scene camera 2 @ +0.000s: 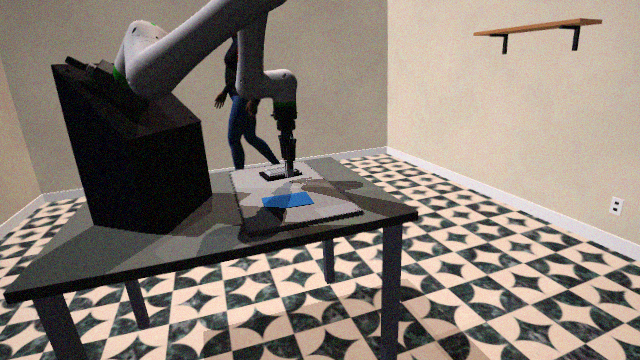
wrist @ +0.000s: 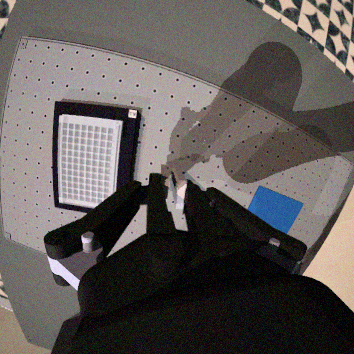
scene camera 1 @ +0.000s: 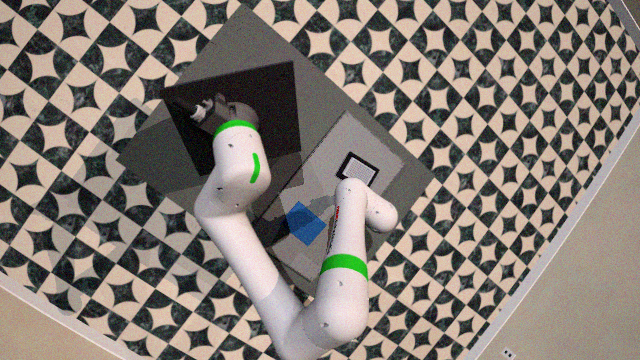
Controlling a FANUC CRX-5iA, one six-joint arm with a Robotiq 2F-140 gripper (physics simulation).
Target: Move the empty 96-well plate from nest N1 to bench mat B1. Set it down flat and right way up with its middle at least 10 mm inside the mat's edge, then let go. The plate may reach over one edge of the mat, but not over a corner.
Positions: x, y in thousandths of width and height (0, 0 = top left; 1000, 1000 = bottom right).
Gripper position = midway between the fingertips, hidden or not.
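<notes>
Black nest (wrist: 236, 309). White 96-well plate (wrist: 247, 417). Blue bench mat (scene camera 1: 470, 615), again as the mat (wrist: 790, 597). My gripper (scene camera 2: 452, 490), visible too in the wrist view (wrist: 476, 496).
</notes>
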